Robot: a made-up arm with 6 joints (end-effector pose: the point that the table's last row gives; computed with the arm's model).
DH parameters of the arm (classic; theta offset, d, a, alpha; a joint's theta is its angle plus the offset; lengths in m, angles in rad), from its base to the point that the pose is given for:
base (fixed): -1.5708 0.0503 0 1.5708
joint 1: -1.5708 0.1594 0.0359 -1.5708
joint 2: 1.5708 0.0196 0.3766 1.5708
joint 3: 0 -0.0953 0.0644 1.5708
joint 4: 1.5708 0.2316 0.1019 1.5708
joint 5: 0 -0.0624 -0.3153 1.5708
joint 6: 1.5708 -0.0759 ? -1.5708
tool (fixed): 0 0.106 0 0
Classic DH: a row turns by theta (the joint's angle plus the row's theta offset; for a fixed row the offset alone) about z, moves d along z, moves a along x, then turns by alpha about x.
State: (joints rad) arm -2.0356 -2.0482 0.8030 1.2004 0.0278 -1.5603
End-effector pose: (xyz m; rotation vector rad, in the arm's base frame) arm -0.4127 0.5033 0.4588 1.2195 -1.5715 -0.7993
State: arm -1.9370 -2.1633 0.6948 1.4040 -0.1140 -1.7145
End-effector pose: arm -0.4307 0.4706 0.4470 1.4577 -1.1045 -0.5374
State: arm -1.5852 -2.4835 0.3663 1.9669 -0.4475 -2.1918
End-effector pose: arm -0.4451 0.5329 0.3327 1.4885 0.3759 0.1343
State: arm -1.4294 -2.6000 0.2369 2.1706 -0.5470 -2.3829
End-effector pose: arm -0.4932 0.5767 0.2601 1.3317 0.9494 0.2709
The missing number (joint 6, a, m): 0.2251
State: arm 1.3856 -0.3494 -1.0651 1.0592 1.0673 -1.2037
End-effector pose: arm 0.1492 -0.1024 -0.1539 -0.0662 2.5148 -1.3148
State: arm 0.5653 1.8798 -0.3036 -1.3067 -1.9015 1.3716
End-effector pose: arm -0.2067 0.9316 0.0391 0.7239 1.4922 0.9097
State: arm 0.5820 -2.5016 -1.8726 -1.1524 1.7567 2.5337
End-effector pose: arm -0.6912 -0.0477 -0.1013 0.3959 -0.0951 3.0039
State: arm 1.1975 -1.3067 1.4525 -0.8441 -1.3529 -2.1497
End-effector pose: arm -0.0569 -0.7238 -0.1236 0.3836 0.5529 2.3602
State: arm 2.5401 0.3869 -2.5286 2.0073 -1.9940 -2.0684
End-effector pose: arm 0.0192 0.4048 -0.0424 0.0628 1.2231 -1.1084
